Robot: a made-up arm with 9 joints. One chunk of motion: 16 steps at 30 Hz.
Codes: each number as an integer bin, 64 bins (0 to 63) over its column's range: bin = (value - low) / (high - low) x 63, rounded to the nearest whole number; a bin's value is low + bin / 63 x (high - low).
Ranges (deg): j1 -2.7..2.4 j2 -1..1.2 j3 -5.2..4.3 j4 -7.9..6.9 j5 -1.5..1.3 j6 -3.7..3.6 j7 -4.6..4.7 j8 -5.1..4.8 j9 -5.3..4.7
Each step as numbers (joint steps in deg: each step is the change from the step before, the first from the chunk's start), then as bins.
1 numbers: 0.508 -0.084 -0.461 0.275 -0.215 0.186 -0.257 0.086 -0.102
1 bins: 40 26 31 35 29 34 29 33 33
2 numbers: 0.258 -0.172 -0.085 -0.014 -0.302 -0.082 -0.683 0.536 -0.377
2 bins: 37 24 34 34 27 31 27 36 31
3 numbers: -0.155 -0.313 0.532 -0.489 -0.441 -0.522 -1.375 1.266 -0.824
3 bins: 31 20 38 32 24 27 22 41 28
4 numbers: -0.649 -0.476 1.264 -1.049 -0.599 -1.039 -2.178 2.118 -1.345
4 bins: 25 15 43 29 20 23 16 46 25
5 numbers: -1.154 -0.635 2.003 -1.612 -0.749 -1.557 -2.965 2.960 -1.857
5 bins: 19 10 48 27 17 18 11 51 22
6 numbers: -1.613 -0.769 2.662 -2.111 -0.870 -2.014 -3.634 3.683 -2.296
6 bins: 13 7 52 25 14 15 7 56 19
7 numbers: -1.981 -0.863 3.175 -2.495 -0.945 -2.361 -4.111 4.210 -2.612
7 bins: 9 4 56 23 12 12 3 59 17
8 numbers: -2.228 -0.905 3.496 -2.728 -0.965 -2.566 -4.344 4.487 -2.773
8 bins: 6 3 58 22 12 10 2 61 16
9 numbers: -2.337 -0.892 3.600 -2.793 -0.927 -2.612 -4.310 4.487 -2.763
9 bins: 4 3 58 22 13 9 2 61 16
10 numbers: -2.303 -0.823 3.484 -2.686 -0.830 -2.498 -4.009 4.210 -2.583
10 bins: 5 5 58 22 15 10 4 59 17
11 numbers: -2.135 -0.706 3.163 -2.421 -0.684 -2.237 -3.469 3.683 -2.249
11 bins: 7 8 55 23 18 13 8 56 19
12 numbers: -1.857 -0.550 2.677 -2.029 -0.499 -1.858 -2.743 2.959 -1.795
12 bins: 10 13 52 25 23 16 13 51 22
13 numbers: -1.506 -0.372 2.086 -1.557 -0.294 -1.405 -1.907 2.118 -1.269
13 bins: 15 18 48 27 27 20 18 46 25
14 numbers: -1.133 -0.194 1.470 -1.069 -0.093 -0.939 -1.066 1.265 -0.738
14 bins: 19 23 44 29 32 24 24 41 29
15 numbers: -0.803 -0.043 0.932 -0.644 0.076 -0.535 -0.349 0.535 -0.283
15 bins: 23 27 41 31 35 27 29 36 32
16 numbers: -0.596 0.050 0.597 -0.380 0.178 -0.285 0.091 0.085 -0.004
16 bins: 26 30 38 32 38 29 32 33 33
